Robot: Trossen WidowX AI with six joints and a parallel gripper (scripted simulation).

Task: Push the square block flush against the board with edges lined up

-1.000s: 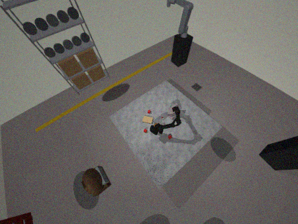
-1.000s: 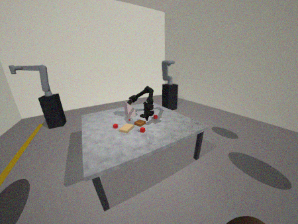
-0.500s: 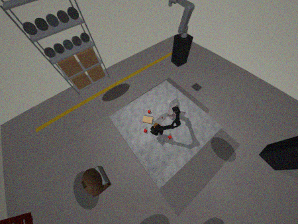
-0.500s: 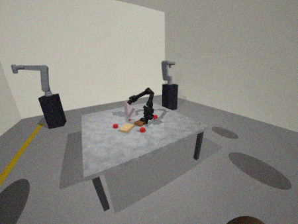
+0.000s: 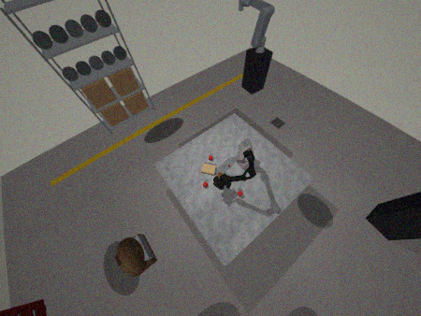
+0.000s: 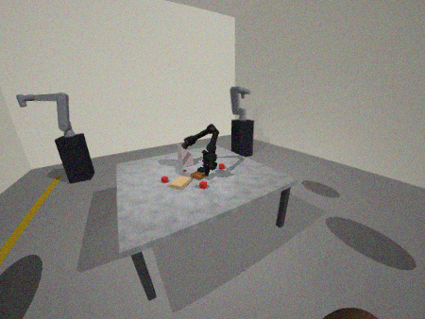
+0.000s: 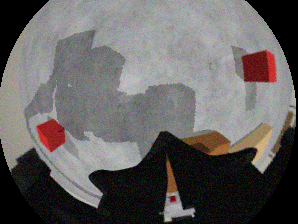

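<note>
My gripper tip is now 6 cm to the left of the square block, 4 cm past it and 1 cm below it. Round my gripper tip: tan board: 24 cm to the right, 2 cm ahead, 1 cm above.
</note>
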